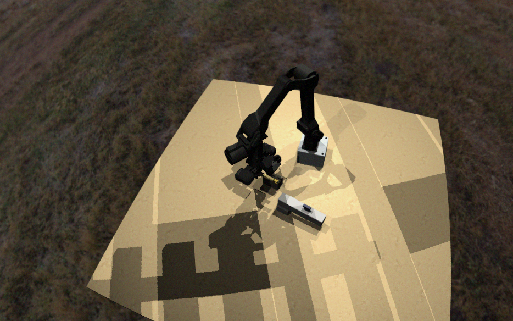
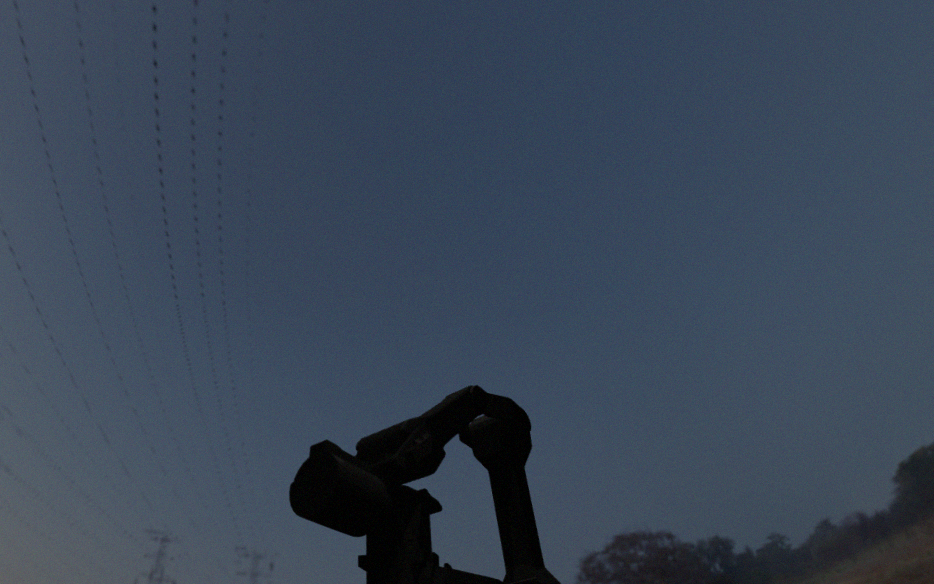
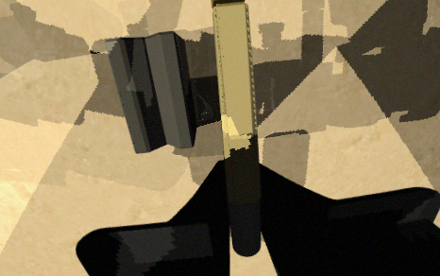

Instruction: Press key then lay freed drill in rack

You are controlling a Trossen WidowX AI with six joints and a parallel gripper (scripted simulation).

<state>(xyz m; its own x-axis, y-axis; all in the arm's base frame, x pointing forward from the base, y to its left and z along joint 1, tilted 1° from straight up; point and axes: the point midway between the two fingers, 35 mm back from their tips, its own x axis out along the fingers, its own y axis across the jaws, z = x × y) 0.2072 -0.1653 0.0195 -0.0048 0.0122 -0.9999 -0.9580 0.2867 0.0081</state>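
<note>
Right now the drill is 1 cm ahead of my gripper tip, 4 cm to the left of it and 3 cm above it. The rest, counted from my gripper tip: grey housing: 9 cm ahead, 19 cm to the left, 2 cm below; then dark key: 10 cm ahead, 21 cm to the left, 1 cm below; then grey rack: 3 cm behind, 5 cm to the left, 4 cm below.
</note>
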